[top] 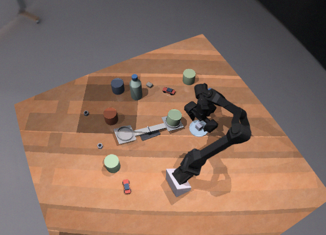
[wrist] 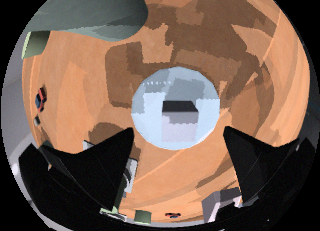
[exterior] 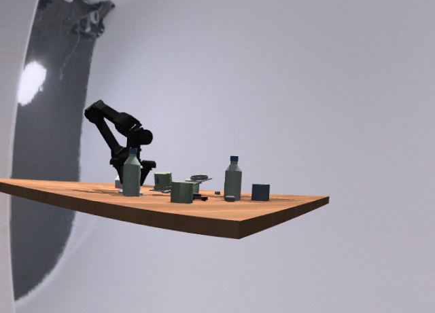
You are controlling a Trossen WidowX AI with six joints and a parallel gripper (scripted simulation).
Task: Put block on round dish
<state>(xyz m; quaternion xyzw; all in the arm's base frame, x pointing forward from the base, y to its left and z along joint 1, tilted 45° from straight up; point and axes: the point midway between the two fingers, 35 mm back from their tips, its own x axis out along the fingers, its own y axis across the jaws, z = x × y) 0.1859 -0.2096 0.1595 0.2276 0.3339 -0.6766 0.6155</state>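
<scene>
Right now my gripper tip is 1 cm above the grey block. Round my gripper tip: orange-brown cylinder (31 cm ahead, 33 cm to the left); then pale blue round dish (3 cm below); then blue cylinder (48 cm ahead, 22 cm to the left).
</scene>
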